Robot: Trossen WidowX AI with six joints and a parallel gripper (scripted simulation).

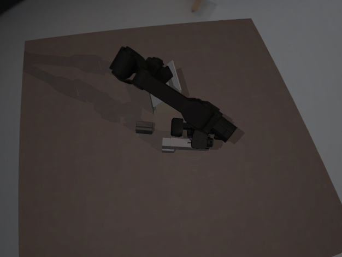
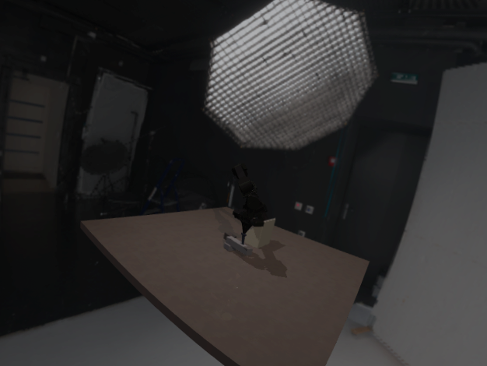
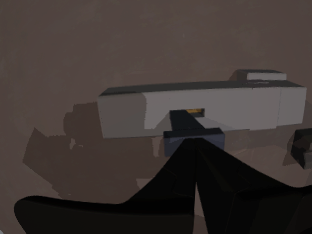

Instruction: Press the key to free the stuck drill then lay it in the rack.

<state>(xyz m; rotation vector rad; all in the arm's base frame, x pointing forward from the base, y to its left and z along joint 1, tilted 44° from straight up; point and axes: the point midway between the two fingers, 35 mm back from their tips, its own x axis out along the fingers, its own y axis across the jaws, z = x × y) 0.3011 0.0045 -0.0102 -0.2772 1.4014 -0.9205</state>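
The dark key is 30 mm below my gripper tip. Also, from my gripper tip: drill 20 mm behind, 40 mm to the right, 80 mm below; then grey rack 150 mm behind, 150 mm to the right, 110 mm below; then long pale grey block 10 mm behind, 30 mm to the right, 90 mm below.
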